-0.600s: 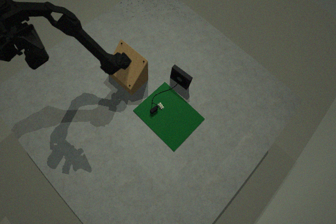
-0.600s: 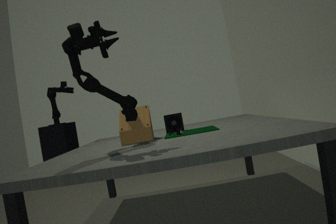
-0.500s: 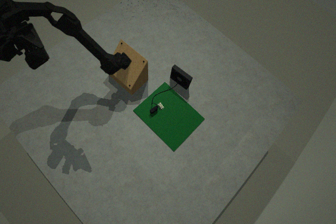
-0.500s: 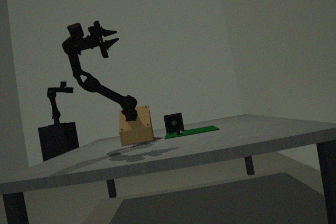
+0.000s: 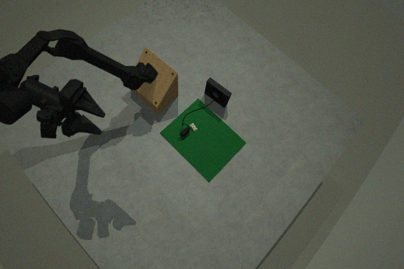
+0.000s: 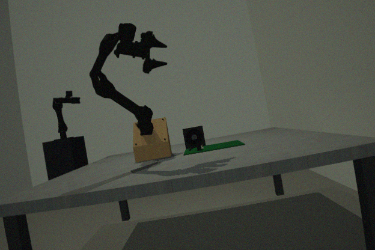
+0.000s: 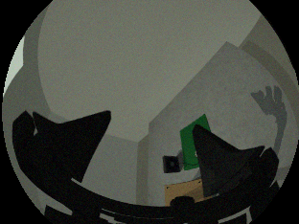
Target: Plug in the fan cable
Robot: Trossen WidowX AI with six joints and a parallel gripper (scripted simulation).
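Right now my gripper tip is 6 cm short of the dark plug, 24 cm to the right of it and 44 cm above it. Round my gripper tip: black fan: 3 cm ahead, 46 cm to the left, 40 cm below; then green board: 13 cm ahead, 29 cm to the left, 48 cm below.
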